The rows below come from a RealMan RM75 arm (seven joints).
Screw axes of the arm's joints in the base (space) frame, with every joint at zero. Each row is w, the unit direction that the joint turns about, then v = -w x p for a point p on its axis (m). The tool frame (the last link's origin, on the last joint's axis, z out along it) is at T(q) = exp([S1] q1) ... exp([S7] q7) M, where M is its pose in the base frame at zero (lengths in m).
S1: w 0 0 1 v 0 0 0
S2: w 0 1 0 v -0.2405 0 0
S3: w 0 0 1 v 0 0 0
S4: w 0 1 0 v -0.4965 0 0
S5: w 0 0 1 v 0 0 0
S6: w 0 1 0 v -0.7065 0 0
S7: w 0 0 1 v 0 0 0
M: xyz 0 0 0.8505 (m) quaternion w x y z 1 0 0 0
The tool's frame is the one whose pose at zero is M.
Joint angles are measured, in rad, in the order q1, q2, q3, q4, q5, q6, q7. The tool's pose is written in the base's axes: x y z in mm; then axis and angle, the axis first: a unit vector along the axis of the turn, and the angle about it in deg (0 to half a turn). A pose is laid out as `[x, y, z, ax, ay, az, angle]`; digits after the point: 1 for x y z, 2 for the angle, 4 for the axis.
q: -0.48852 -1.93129 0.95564 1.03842 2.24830 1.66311 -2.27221
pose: [-274.1, 333.3, 69.2, -0.8859, -0.4638, -0.0075, 168.57]
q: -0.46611 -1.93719 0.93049 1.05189 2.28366 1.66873 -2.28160
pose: [-284.6, 326.7, 72.6, -0.8765, -0.4814, 0.0001, 167.47]
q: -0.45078 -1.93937 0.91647 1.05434 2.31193 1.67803 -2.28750
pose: [-293.0, 320.3, 74.2, -0.8687, -0.4953, 0.0094, 167.25]
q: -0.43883 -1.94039 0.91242 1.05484 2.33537 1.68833 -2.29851
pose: [-299.5, 314.4, 74.3, -0.8610, -0.5082, 0.0200, 167.48]
